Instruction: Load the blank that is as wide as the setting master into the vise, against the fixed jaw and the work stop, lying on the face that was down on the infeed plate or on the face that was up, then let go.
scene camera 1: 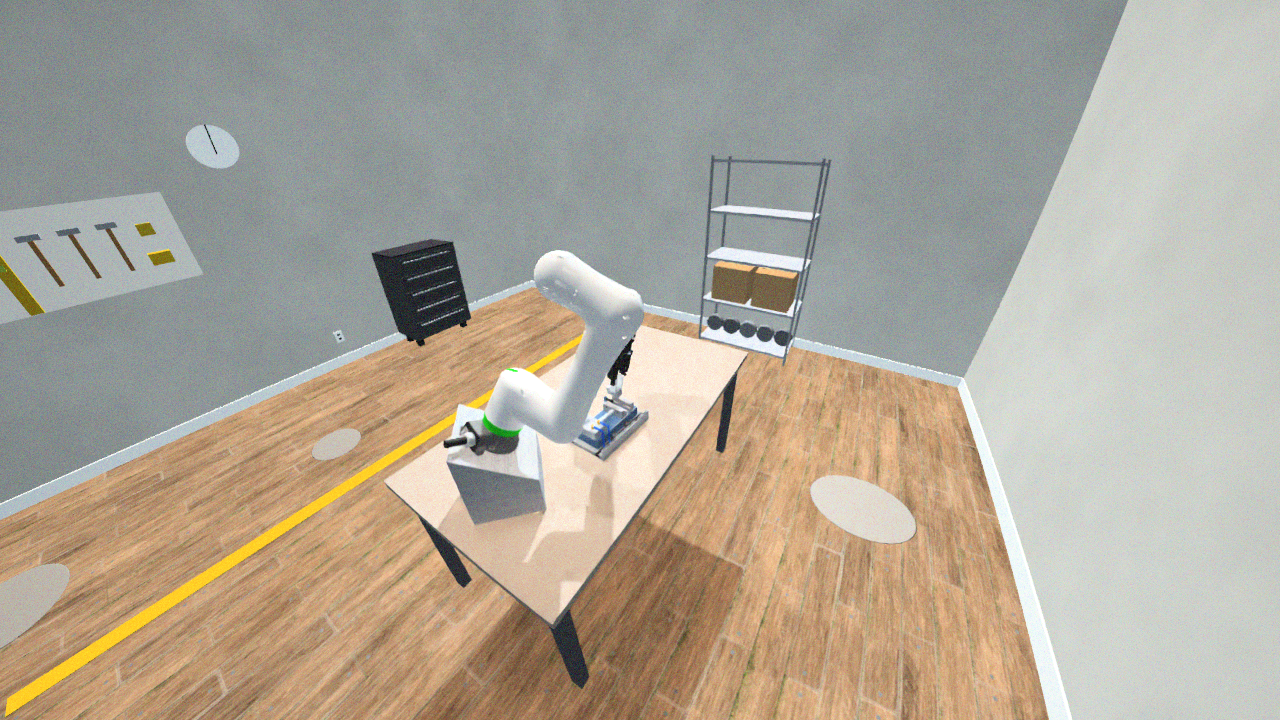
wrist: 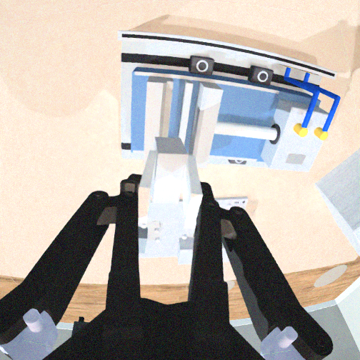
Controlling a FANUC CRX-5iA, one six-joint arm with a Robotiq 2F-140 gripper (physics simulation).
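Where they show: gripper, fingertip midpoint: (scene camera 1: 615, 389); arm's base, origin of the base link: (scene camera 1: 495, 437).
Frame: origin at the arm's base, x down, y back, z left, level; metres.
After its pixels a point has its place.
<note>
The vise (scene camera 1: 612, 427) @(x 0.160, y -0.396, z -0.153 m) (wrist: 240, 102) has a blue bed, a pale fixed jaw (wrist: 155, 107) on the left and a moving jaw (wrist: 206, 122) on the right in the wrist view. A pale strip stands between the jaws. My gripper (scene camera 1: 614, 390) @(x 0.070, y -0.509, z -0.084 m) (wrist: 169, 166) points down and is shut on a light grey blank (wrist: 171, 147). In the wrist view the blank's far end overlaps the near part of the gap between the jaws. Its exact height and any contact are unclear. The work stop and the setting master cannot be told for sure.
Two black ringed blocks (wrist: 201, 65) (wrist: 262, 75) sit along the vise's far side. Blue pipes (wrist: 311, 107) rise at its right end block (wrist: 292, 142). A small pale plate (wrist: 236, 202) lies nearer the gripper. The robot's pedestal (scene camera 1: 497, 483) @(x 0.052, y 0.091, z -0.116 m) stands on the table (scene camera 1: 572, 573) @(x 0.218, y 0.101, z -0.408 m).
</note>
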